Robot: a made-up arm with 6 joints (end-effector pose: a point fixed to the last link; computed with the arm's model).
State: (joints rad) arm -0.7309 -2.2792 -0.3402 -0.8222 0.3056 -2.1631
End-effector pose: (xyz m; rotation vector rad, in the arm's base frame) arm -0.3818 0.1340 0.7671 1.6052 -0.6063 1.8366
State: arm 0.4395 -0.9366 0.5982 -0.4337 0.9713 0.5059
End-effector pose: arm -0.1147 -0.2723 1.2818 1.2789 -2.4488 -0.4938
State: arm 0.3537 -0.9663 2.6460 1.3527 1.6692 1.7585
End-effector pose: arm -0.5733 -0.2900 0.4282 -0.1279 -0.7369 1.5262
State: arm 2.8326 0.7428 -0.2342 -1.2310 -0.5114 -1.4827
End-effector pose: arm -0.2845 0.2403 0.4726 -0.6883 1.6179 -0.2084
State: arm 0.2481 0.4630 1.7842 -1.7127 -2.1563 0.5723
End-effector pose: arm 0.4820 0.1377 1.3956 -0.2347 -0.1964 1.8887
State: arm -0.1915 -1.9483 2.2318 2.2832 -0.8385 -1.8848
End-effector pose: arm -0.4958 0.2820 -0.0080 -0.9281 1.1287 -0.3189
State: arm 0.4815 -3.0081 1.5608 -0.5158 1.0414 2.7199
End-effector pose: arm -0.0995 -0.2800 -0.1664 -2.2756 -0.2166 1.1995
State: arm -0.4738 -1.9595 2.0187 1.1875 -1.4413 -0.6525
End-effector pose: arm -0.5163 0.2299 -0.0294 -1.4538 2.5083 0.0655
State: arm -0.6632 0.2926 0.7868 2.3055 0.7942 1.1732
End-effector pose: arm 0.3788 -0.0768 1.3875 2.7117 0.2112 -0.7889
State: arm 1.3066 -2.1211 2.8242 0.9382 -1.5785 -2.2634
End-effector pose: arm 0.0865 -0.0734 -0.0606 -0.7139 -0.0775 -0.9906
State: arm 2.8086 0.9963 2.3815 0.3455 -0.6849 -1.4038
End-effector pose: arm -0.2066 0.2898 1.3187 1.3745 1.5297 1.7581
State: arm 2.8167 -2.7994 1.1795 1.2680 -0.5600 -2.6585
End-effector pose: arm 0.2839 -0.0563 -0.2640 -1.1385 -0.2406 0.5817
